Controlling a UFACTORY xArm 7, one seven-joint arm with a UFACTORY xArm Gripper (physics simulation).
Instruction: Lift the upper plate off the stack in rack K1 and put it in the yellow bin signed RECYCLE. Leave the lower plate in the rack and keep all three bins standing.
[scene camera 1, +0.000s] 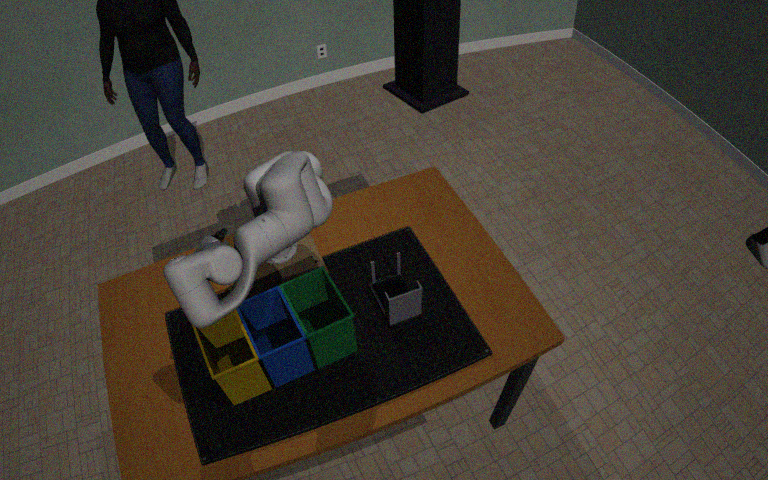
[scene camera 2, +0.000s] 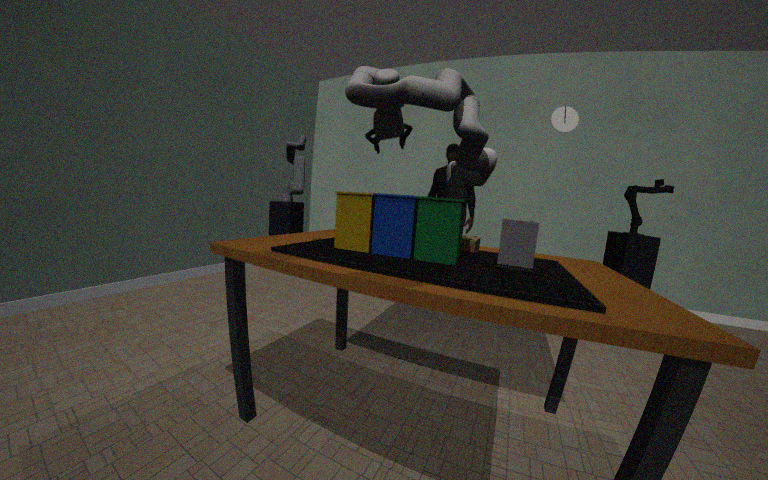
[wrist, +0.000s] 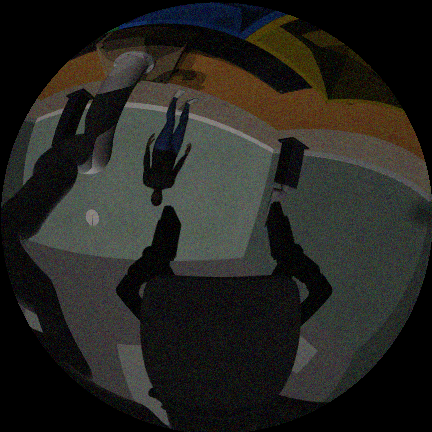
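Where they show: gripper, between the fingertips: (scene camera 2: 389, 149) (wrist: 221, 212); arm's base, origin of its link: (wrist: 134, 62).
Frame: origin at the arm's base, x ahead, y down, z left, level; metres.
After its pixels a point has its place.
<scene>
The grey rack (scene camera 1: 404, 305) {x 0.425, y -0.047, z 0.166 m} (scene camera 2: 518, 243) {x 0.426, y -0.036, z 0.171 m} stands upright on the right part of the black mat (scene camera 1: 396, 362) {x 0.513, y 0.043, z 0.073 m} (scene camera 2: 543, 291) {x 0.588, y 0.043, z 0.195 m}. Its inside is dark, and the plates cannot be made out. The yellow bin (scene camera 1: 244, 384) {x 0.382, y -0.042, z -0.310 m} (scene camera 2: 353, 221) {x 0.383, y -0.048, z -0.305 m} (wrist: 290, 50) {x 0.217, y -0.100, z -0.276 m} stands upright at the left end of the bin row. Its sign is not readable. The blue bin (scene camera 1: 288, 362) {x 0.398, y -0.056, z -0.179 m} (scene camera 2: 393, 226) {x 0.398, y -0.045, z -0.176 m} (wrist: 200, 15) and green bin (scene camera 1: 335, 342) {x 0.414, y -0.051, z -0.046 m} (scene camera 2: 438, 230) {x 0.414, y -0.048, z -0.046 m} stand upright beside it. My gripper (scene camera 2: 390, 150) {x 0.178, y -0.314, z -0.256 m} (wrist: 221, 212) {x 0.178, y -0.314, z -0.256 m} is open and empty, high above the bins and far from the rack; the arm mostly hides it in scene camera 1.
The arm (scene camera 1: 271, 232) {x 0.383, y -0.486, z -0.117 m} (scene camera 2: 430, 93) {x 0.390, y -0.437, z -0.099 m} reaches over the bins from the back of the wooden table (scene camera 1: 481, 254) {x 0.366, y 0.056, z 0.518 m} (scene camera 2: 668, 316) {x 0.634, y 0.056, z 0.448 m}. Two thin posts rise at the rack's back. A person (scene camera 1: 141, 39) (scene camera 2: 450, 183) (wrist: 163, 165) stands behind the table. A black column (scene camera 1: 425, 50) stands farther back.
</scene>
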